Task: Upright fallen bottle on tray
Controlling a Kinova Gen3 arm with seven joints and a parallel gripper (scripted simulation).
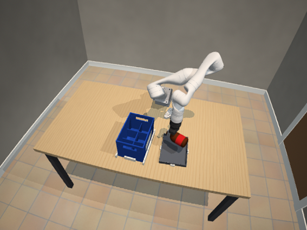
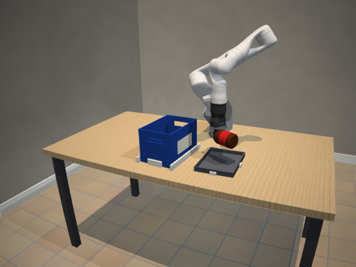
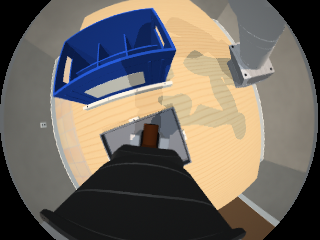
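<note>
Right now my hand is 4 cm short of the brown bottle, 4 cm to the right of it and 1 cm above it. The rest, counted from my hand: blue crate 3 cm behind, 23 cm to the right, 6 cm below; dark grey tray 5 cm ahead, 4 cm to the left, 13 cm below.
</note>
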